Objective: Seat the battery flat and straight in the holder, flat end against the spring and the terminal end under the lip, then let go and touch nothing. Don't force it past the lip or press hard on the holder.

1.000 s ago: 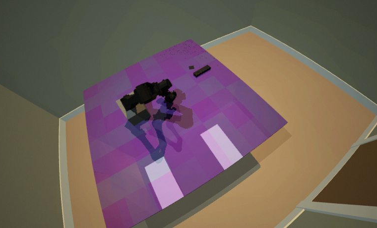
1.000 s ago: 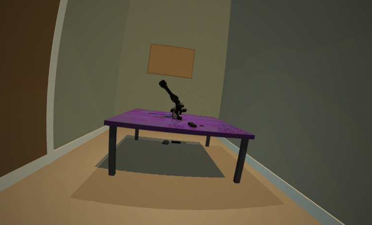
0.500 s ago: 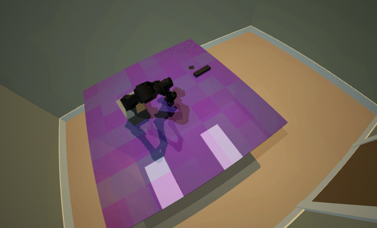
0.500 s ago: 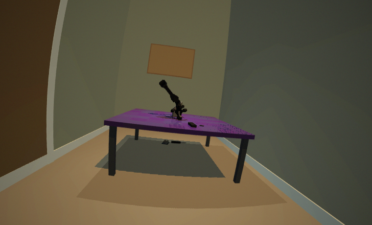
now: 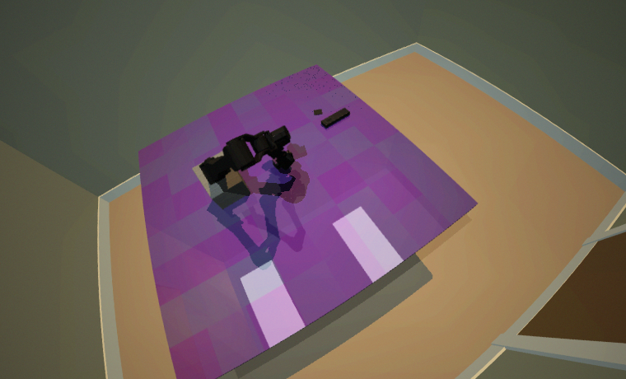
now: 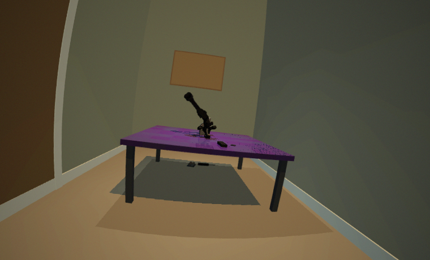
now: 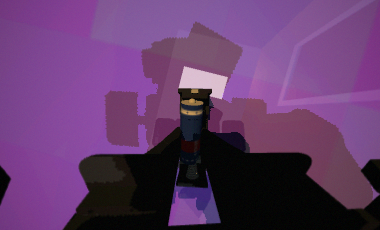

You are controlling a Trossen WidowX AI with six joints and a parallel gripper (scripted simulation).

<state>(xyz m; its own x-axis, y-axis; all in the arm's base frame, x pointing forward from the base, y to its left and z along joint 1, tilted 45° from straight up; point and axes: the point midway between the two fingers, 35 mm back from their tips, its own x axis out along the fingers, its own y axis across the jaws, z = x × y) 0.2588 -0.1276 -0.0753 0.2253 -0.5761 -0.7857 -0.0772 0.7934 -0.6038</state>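
My gripper tip is now 1 cm below the battery. From my gripper tip the other things lie so: dark long bar: 36 cm ahead, 4 cm to the left.
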